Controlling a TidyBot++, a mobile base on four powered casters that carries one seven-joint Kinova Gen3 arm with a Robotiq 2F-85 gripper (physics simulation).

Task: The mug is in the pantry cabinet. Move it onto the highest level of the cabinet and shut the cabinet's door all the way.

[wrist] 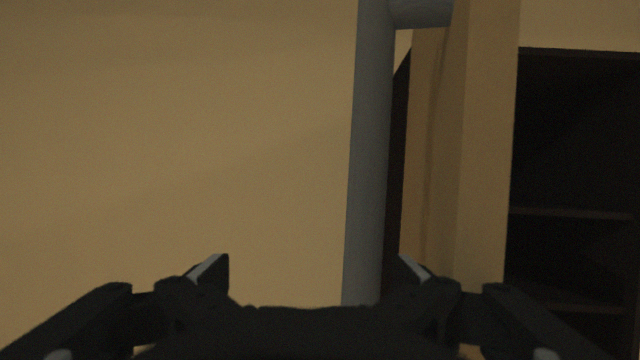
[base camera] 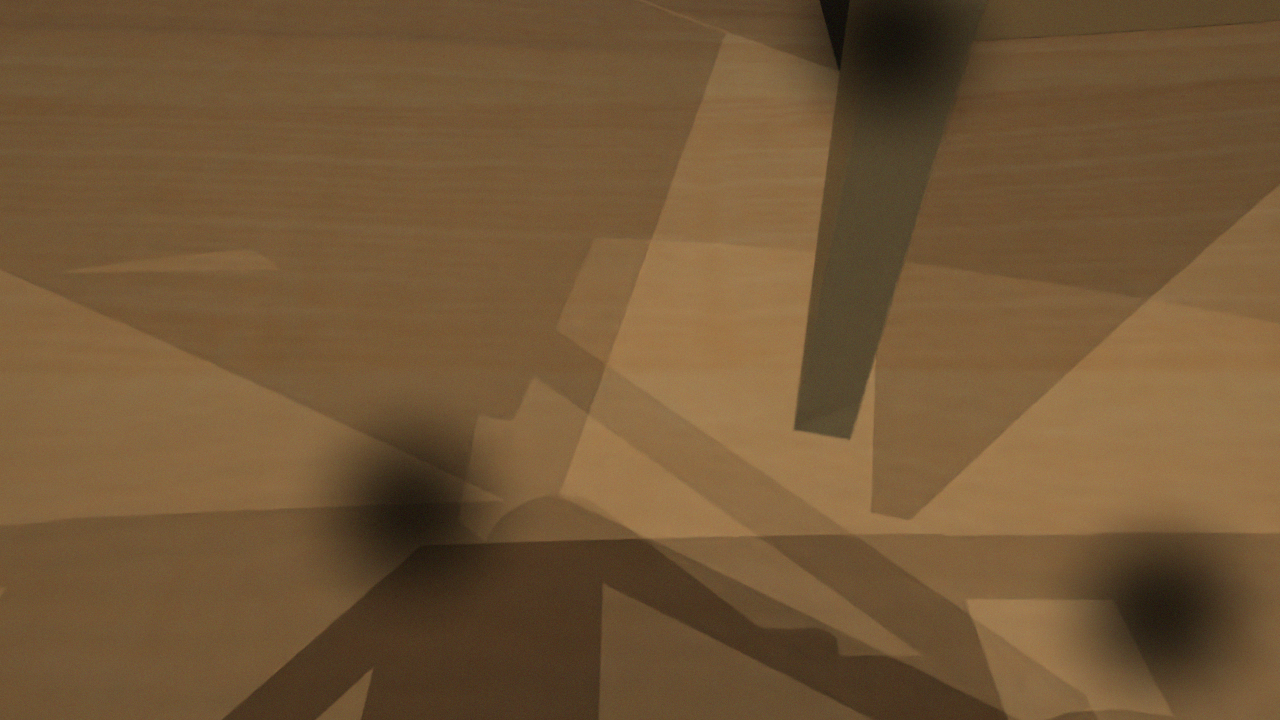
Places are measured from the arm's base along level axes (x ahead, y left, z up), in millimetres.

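Pixels of known places: gripper, fingertip midpoint: point(wrist: 310, 272).
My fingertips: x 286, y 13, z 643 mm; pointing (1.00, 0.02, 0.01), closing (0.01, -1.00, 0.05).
Observation:
Behind a point stands the place of what it marks.
The cabinet door point(base camera: 863, 241) {x 247, y -52, z -166 mm} point(wrist: 485, 150) {x 247, y -53, z 707 mm} stands open. In the wrist view it is a tan upright panel seen nearly edge-on; in the base camera view it is a greenish strip hanging from the top. Its long grey handle point(wrist: 369, 150) {x 291, y -15, z 709 mm} runs upright on the door's left side. My gripper point(wrist: 310, 272) {x 286, y 13, z 643 mm} is open and empty. In the wrist view the handle appears between the fingertips, close to the right one; depth is hard to tell. The dark cabinet point(wrist: 575, 135) {x 964, y -723, z 849 mm} shows right of the door, with two shelf edges. The mug does not show in either view.
A plain tan wall point(wrist: 175, 150) {x 1399, y 642, z 764 mm} fills the left of the wrist view. The wooden floor point(base camera: 313, 161) {x 662, y 287, z -397 mm}, crossed by shadows, fills most of the base camera view. A narrow dark strip shows between the handle and the door in the wrist view.

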